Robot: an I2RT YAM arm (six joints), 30 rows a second.
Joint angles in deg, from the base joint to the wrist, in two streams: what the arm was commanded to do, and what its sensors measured. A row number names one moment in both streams.
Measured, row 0:
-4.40 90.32 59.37 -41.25 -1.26 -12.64
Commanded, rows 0 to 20:
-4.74 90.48 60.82 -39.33 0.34 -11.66
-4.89 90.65 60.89 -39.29 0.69 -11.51
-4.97 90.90 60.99 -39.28 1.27 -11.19
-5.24 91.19 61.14 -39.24 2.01 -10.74
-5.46 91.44 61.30 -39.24 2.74 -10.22
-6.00 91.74 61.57 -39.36 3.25 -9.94
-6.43 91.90 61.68 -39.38 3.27 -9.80
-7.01 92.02 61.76 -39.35 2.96 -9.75
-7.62 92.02 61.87 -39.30 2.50 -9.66
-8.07 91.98 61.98 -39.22 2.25 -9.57
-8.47 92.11 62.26 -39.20 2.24 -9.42
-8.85 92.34 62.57 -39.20 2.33 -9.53
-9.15 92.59 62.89 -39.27 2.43 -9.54
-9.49 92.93 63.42 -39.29 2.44 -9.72
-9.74 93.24 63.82 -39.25 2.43 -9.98
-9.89 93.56 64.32 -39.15 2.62 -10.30
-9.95 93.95 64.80 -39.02 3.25 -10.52
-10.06 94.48 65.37 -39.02 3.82 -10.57
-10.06 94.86 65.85 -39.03 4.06 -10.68
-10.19 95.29 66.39 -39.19 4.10 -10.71
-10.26 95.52 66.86 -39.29 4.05 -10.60
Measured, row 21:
-10.02 94.32 64.45 -40.75 1.83 -10.24
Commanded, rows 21 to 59:
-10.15 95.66 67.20 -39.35 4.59 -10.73
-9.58 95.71 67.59 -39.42 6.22 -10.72
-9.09 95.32 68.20 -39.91 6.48 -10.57
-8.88 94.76 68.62 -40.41 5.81 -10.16
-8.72 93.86 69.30 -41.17 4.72 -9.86
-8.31 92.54 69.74 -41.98 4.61 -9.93
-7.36 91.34 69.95 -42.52 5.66 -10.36
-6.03 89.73 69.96 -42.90 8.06 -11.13
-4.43 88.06 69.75 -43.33 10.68 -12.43
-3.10 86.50 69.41 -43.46 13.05 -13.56
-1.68 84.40 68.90 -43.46 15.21 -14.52
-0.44 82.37 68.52 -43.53 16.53 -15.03
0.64 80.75 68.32 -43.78 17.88 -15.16
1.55 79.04 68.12 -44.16 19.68 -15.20
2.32 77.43 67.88 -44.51 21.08 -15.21
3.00 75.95 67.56 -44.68 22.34 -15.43
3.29 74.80 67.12 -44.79 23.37 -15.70
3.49 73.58 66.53 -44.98 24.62 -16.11
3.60 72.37 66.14 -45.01 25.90 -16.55
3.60 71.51 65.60 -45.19 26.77 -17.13
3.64 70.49 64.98 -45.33 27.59 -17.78
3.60 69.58 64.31 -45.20 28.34 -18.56
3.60 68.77 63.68 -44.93 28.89 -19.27
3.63 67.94 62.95 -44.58 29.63 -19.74
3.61 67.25 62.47 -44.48 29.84 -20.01
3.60 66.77 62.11 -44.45 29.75 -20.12
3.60 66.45 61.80 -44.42 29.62 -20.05
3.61 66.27 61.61 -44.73 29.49 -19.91
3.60 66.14 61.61 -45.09 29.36 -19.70
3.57 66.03 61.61 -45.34 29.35 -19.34
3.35 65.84 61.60 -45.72 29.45 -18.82
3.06 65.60 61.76 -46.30 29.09 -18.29
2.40 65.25 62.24 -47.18 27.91 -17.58
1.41 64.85 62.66 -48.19 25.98 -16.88
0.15 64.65 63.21 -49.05 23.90 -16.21
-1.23 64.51 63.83 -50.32 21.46 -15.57
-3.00 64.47 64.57 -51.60 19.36 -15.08
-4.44 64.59 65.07 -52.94 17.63 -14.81
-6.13 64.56 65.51 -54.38 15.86 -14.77
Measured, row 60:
-3.25 65.63 62.98 -50.17 22.04 -16.84
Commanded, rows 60 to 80:
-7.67 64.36 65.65 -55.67 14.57 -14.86
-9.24 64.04 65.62 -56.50 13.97 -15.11
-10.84 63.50 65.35 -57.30 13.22 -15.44
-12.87 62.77 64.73 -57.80 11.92 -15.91
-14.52 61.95 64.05 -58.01 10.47 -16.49
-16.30 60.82 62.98 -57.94 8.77 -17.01
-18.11 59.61 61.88 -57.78 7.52 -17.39
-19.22 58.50 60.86 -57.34 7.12 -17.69
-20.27 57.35 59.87 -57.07 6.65 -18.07
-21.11 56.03 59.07 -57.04 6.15 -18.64
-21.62 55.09 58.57 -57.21 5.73 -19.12
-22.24 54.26 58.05 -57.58 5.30 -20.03
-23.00 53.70 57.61 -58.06 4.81 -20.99
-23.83 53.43 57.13 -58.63 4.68 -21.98
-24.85 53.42 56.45 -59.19 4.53 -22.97
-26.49 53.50 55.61 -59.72 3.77 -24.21
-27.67 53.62 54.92 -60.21 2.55 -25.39
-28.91 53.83 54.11 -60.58 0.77 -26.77
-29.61 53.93 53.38 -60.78 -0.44 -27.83
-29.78 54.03 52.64 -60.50 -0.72 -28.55
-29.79 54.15 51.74 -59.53 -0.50 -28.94
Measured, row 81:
-29.30 53.95 53.41 -58.98 3.18 -24.80
